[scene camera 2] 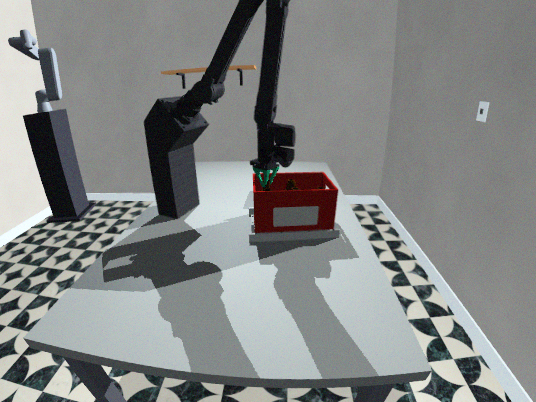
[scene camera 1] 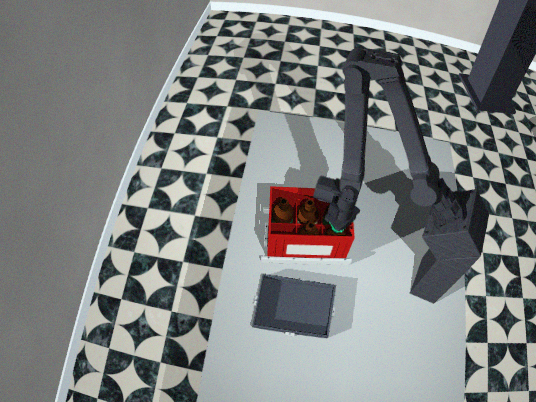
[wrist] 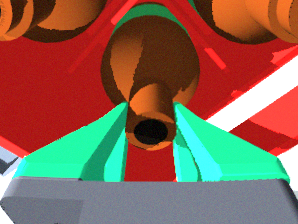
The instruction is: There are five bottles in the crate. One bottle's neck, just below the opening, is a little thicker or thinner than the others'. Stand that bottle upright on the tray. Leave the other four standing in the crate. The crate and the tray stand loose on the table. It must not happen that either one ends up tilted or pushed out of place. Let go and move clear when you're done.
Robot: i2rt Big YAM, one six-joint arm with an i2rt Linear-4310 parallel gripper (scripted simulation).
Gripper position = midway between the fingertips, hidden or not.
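My gripper [wrist: 150,111] is visible, as is a dark grey tray [scene camera 1: 286,304].
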